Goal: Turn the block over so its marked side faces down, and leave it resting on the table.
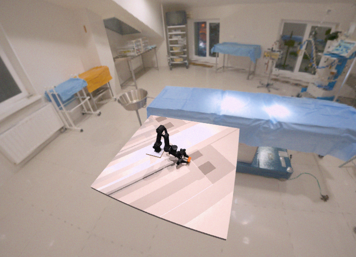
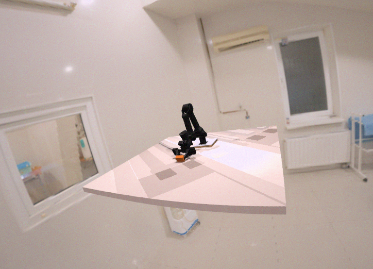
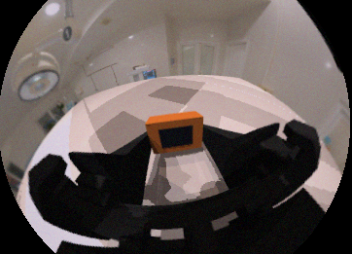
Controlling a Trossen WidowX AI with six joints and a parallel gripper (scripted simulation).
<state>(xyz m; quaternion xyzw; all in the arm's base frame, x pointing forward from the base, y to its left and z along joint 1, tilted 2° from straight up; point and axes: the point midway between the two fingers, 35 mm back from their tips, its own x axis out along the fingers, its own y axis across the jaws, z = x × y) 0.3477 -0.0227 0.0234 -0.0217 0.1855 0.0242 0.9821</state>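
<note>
The orange block lies 10 mm behind my gripper tip.
</note>
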